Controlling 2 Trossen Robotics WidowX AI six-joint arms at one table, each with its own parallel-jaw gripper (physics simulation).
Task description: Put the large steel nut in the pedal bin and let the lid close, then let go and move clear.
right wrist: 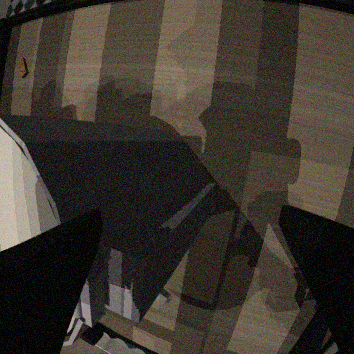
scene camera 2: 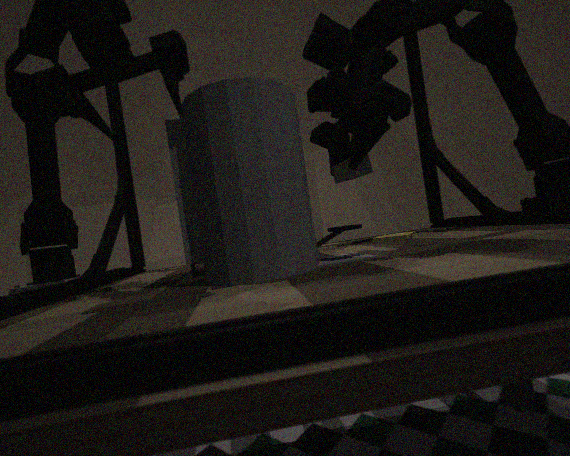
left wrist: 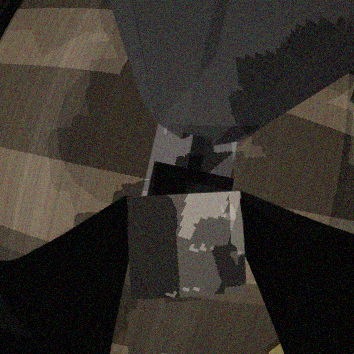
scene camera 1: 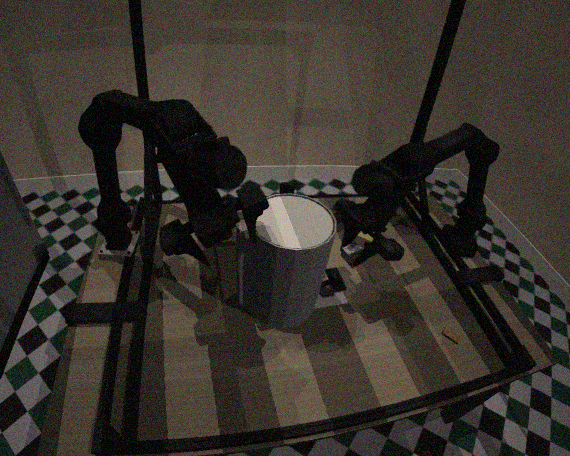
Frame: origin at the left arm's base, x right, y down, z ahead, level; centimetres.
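Seen in the pictures: left gripper, fingertip midpoint: (scene camera 2: pixel 342 172) (left wrist: pixel 182 202) (scene camera 1: pixel 347 258); right gripper, fingertip midpoint: (right wrist: pixel 192 217) (scene camera 2: pixel 149 126) (scene camera 1: pixel 231 254); left arm's base at its link origin: (scene camera 2: pixel 560 194) (scene camera 1: pixel 461 235); right arm's base at its link origin: (scene camera 2: pixel 54 280) (scene camera 1: pixel 119 242).
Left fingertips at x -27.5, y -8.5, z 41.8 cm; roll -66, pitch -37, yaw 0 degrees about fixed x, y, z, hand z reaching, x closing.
Pixels of each thing's top centre, then the offset from my left fingertips to it.
- pedal bin at its top centre: (scene camera 2: pixel 239 106) (scene camera 1: pixel 293 218) dx -4.2, dy -12.0, dz +13.5 cm
- black pedal at its top centre: (left wrist: pixel 190 187) (scene camera 2: pixel 343 226) (scene camera 1: pixel 335 278) dx +0.7, dy +8.2, dz +1.1 cm
- large steel nut at its top centre: (left wrist: pixel 187 252) (scene camera 2: pixel 349 158) (scene camera 1: pixel 355 249) dx +1.0, dy -2.1, dz -1.4 cm
- small orange piece at its top centre: (scene camera 1: pixel 452 334) (right wrist: pixel 21 67) dx -8.9, dy +12.5, dz -30.6 cm
- yellow thing at its top centre: (scene camera 2: pixel 393 234) (scene camera 1: pixel 364 229) dx +26.5, dy +12.2, dz -8.5 cm
The pedal bin (scene camera 1: pixel 285 285) (scene camera 2: pixel 245 175) (left wrist: pixel 175 55) (right wrist: pixel 120 175) stands upright. Its pale round lid (scene camera 1: pixel 305 220) (right wrist: pixel 15 200) lies closed on the rim. The black pedal (scene camera 1: pixel 332 280) (left wrist: pixel 190 180) is low at the bin's foot, on the right in scene camera 1. My left gripper (scene camera 1: pixel 355 249) (scene camera 2: pixel 352 166) (left wrist: pixel 182 202) is shut on the large steel nut (left wrist: pixel 200 260), a grey block, and holds it above the table, right of the bin and outside it. My right gripper (scene camera 1: pixel 229 250) (right wrist: pixel 192 217) is open and empty, with one finger beside the bin's left rim; the bin hides part of it.
A small orange piece (scene camera 1: pixel 451 335) (right wrist: pixel 23 67) lies on the table at the right in scene camera 1. A yellow thing (scene camera 1: pixel 365 236) (scene camera 2: pixel 400 234) shows behind the left gripper. Black frame posts stand behind both arms, and dark rails run along the table's edges.
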